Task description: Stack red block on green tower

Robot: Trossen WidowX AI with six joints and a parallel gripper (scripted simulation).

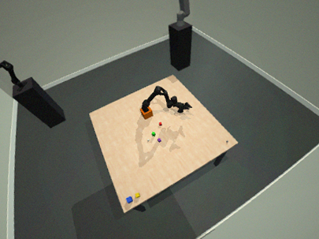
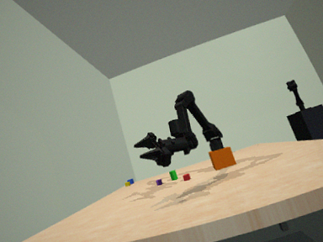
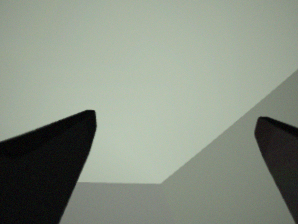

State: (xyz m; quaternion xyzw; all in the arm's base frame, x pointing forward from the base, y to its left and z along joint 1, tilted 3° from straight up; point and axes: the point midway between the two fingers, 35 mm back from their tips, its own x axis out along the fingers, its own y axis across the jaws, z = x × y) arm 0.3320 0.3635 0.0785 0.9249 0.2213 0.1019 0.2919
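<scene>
My gripper tip is 32 cm to the left of the red block, 19 cm above it and 14 cm past it. Round my gripper tip: purple block 44 cm to the right, 19 cm below, 3 cm ahead; then white block 54 cm to the right, 20 cm below, 4 cm behind; then yellow block 90 cm to the right, 39 cm ahead, 19 cm below.
</scene>
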